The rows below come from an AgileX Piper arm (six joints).
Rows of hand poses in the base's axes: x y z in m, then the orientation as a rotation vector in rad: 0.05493 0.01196 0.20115 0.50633 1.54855 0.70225; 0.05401 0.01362 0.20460 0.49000 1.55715 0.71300; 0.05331 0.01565 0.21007 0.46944 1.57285 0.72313; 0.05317 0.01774 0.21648 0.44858 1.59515 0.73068; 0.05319 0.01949 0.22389 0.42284 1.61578 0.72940; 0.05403 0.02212 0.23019 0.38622 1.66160 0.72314; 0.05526 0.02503 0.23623 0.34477 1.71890 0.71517; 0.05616 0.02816 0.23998 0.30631 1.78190 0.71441; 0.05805 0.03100 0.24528 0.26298 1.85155 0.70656; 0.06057 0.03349 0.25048 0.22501 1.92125 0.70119; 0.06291 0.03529 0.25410 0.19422 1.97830 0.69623; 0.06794 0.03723 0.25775 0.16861 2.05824 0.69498; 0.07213 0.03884 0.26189 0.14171 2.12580 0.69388
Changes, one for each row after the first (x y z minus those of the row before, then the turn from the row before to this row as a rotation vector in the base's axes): -0.00092 0.00166 0.00345 -0.00404 0.00112 0.01852; -0.00070 0.00203 0.00547 -0.00799 0.00600 0.02288; -0.00014 0.00209 0.00641 -0.01084 0.01200 0.02367; 0.00002 0.00175 0.00741 -0.01890 0.00890 0.02043; 0.00084 0.00263 0.00630 -0.03234 0.02789 0.03180; 0.00123 0.00291 0.00604 -0.03747 0.03720 0.03724; 0.00090 0.00313 0.00375 -0.03135 0.04452 0.04125; 0.00189 0.00284 0.00530 -0.03880 0.04938 0.04217; 0.00252 0.00249 0.00520 -0.03362 0.05221 0.03999; 0.00234 0.00180 0.00362 -0.02707 0.04335 0.03215; 0.00503 0.00194 0.00365 -0.02583 0.06709 0.03608; 0.00419 0.00161 0.00414 -0.02310 0.05570 0.03378
